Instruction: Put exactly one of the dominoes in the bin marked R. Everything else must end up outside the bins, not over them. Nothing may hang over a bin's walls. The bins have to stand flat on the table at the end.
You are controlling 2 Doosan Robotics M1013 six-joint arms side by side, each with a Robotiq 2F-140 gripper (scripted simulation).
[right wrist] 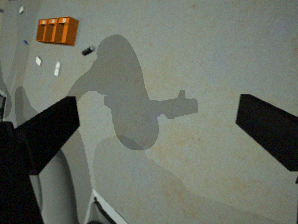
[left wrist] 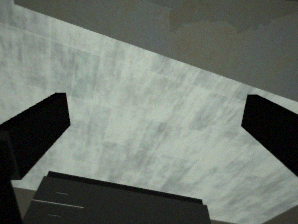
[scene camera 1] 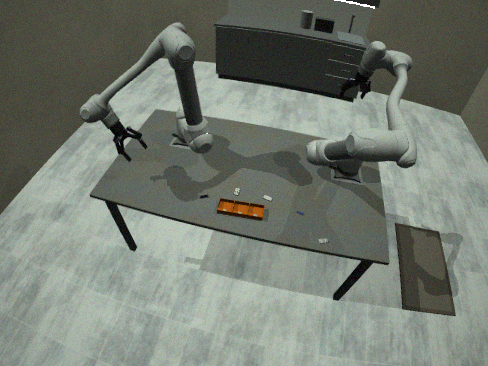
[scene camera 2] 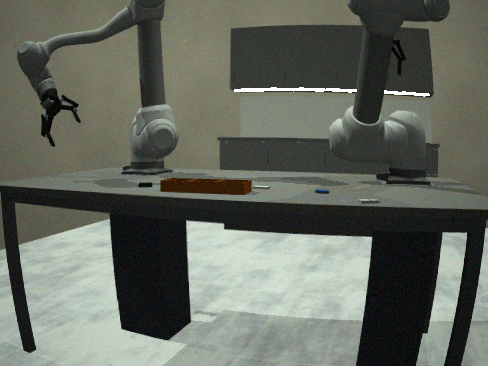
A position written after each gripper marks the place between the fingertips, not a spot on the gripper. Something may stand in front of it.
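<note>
Scene camera 2: right gripper (scene camera 2: 65, 133), orange bin row (scene camera 2: 184, 185). Scene camera 1: orange bin row (scene camera 1: 227, 207). Left wrist view: left gripper (left wrist: 156, 110); orange bin row out of frame in the left wrist view. Right wrist view: right gripper (right wrist: 158, 110), orange bin row (right wrist: 64, 32).
</note>
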